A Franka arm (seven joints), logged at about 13 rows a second.
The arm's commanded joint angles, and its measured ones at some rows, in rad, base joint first. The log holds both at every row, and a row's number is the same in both.
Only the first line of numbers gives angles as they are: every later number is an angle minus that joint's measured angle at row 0.
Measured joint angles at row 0:
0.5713, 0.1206, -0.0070, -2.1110, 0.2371, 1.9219, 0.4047
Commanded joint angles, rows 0 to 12:
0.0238, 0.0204, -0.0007, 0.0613, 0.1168, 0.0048, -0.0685
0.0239, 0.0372, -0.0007, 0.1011, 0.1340, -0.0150, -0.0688
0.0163, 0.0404, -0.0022, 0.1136, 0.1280, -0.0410, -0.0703
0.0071, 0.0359, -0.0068, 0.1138, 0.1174, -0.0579, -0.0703
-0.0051, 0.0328, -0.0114, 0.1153, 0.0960, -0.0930, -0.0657
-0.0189, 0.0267, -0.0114, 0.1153, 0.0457, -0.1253, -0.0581
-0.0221, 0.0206, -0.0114, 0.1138, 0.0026, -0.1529, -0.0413
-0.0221, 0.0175, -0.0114, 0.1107, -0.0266, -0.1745, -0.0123
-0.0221, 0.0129, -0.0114, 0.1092, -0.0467, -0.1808, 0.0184
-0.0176, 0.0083, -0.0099, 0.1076, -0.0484, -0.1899, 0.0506
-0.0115, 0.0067, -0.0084, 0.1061, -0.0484, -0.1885, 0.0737
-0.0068, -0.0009, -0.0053, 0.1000, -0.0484, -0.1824, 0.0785
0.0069, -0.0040, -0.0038, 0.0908, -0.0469, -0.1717, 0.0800
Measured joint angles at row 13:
-0.0068, 0.0183, -0.0112, 0.1009, -0.0289, -0.1690, 0.0487
